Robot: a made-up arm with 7 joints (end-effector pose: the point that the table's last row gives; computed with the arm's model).
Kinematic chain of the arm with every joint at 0, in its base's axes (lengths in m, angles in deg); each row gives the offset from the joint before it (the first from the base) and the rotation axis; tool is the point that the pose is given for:
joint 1: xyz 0 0.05 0 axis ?
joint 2: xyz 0 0.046 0 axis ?
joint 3: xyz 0 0 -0.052 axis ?
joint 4: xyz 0 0 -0.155 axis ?
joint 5: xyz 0 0 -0.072 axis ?
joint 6: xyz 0 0 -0.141 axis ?
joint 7: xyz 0 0 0 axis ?
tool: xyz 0 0 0
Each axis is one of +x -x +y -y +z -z.
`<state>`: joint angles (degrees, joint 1 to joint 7).
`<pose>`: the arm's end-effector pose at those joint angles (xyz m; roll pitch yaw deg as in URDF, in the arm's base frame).
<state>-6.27 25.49 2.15 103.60 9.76 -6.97 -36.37</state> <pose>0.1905 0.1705 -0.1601 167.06 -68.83 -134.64</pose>
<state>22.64 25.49 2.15 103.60 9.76 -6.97 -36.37</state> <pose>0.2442 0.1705 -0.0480 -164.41 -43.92 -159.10</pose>
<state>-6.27 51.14 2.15 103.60 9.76 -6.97 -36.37</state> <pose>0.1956 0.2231 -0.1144 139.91 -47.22 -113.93</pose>
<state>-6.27 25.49 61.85 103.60 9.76 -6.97 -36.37</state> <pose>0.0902 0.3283 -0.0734 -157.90 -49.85 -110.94</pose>
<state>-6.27 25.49 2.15 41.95 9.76 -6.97 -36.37</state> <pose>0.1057 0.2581 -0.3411 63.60 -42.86 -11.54</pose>
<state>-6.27 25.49 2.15 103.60 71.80 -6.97 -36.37</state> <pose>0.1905 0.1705 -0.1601 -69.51 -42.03 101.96</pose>
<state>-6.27 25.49 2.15 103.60 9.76 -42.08 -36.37</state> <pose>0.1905 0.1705 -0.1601 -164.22 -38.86 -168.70</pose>
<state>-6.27 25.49 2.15 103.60 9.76 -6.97 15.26</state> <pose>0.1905 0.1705 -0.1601 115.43 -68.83 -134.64</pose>
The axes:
joint 1: -y
joint 2: +x
joint 3: +z
joint 4: -y
joint 5: +z
joint 6: +y
joint 7: -x

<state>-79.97 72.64 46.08 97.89 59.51 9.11 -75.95</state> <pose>0.1161 0.3110 -0.1281 100.70 -42.76 -24.06</pose>
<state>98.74 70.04 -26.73 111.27 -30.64 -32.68 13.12</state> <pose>0.0998 0.1875 0.1947 157.81 62.39 -89.07</pose>
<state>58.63 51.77 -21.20 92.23 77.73 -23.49 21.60</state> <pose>0.2599 0.2045 0.0739 167.45 -24.40 149.15</pose>
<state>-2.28 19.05 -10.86 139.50 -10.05 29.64 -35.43</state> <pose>0.1337 0.0861 -0.0564 156.54 -59.98 -129.47</pose>
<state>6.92 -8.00 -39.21 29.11 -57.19 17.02 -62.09</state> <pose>0.1255 -0.0236 -0.3677 93.57 -7.40 -93.64</pose>
